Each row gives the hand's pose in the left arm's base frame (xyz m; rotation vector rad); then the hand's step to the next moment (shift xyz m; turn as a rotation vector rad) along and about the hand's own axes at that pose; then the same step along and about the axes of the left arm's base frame.
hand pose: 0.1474 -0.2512 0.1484 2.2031 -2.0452 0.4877
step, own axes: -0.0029 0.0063 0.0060 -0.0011 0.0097 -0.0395
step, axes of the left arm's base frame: -0.0053 0.0005 -0.0074 -0.0162 0.0113 0.0356
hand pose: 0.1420 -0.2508 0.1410 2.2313 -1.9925 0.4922
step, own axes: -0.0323 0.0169 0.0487 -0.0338 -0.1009 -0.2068
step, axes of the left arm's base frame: -0.0113 0.0140 -0.0581 0.0618 0.1061 0.1975
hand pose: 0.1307 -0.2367 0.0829 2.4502 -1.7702 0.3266
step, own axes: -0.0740 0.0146 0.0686 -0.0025 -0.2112 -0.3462
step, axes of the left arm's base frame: -0.0283 0.0497 -0.0844 0.1598 0.1410 0.3450
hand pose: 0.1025 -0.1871 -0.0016 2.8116 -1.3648 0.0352
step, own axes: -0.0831 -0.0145 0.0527 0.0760 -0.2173 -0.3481
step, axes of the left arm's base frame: -0.0393 0.0730 -0.0550 0.2131 0.0832 0.3490
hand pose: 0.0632 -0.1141 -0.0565 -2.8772 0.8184 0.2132
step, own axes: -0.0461 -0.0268 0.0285 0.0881 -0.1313 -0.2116
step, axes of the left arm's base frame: -0.0273 0.0511 -0.0173 0.1644 0.0285 0.2048
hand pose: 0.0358 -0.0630 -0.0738 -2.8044 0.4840 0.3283
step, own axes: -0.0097 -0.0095 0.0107 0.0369 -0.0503 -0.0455
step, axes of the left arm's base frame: -0.0074 0.0147 -0.0053 0.0597 0.0208 0.0443
